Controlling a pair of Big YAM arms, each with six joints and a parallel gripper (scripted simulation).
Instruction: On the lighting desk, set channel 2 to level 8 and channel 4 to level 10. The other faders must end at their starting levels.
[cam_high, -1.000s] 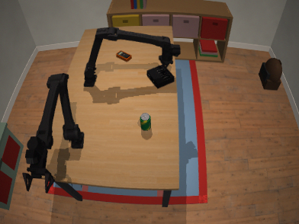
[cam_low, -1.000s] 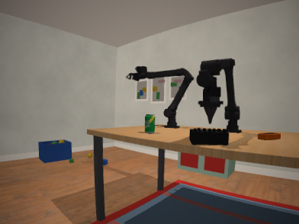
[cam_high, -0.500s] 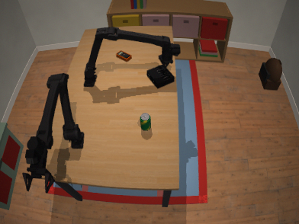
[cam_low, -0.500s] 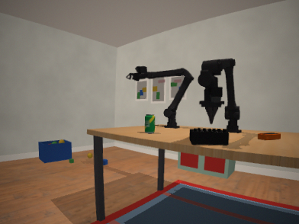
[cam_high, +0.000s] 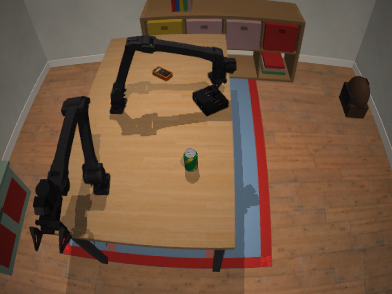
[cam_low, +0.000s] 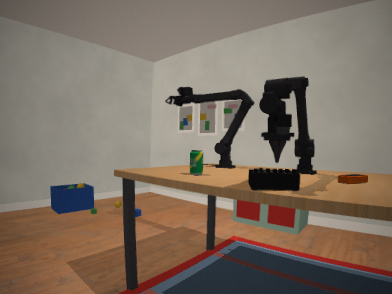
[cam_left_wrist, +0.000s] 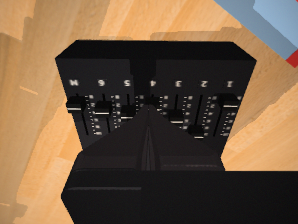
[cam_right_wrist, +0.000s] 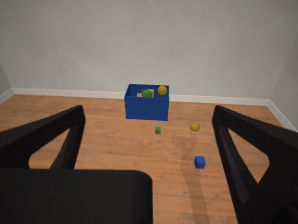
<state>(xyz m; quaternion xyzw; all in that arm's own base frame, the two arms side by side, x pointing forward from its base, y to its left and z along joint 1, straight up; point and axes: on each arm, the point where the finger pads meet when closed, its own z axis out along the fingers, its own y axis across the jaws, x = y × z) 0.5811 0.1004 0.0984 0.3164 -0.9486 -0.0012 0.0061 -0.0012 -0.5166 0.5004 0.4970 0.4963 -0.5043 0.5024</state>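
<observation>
Now: left hand 3 cm above the channel 4 cap, 1 cm to the left of it and 1 cm past it. Also, from my left hand: channel 3 knob: 4 cm to the right, 3 cm below, 1 cm behind; channel 2 knob: 6 cm to the right, 3 cm below, 2 cm behind.
</observation>
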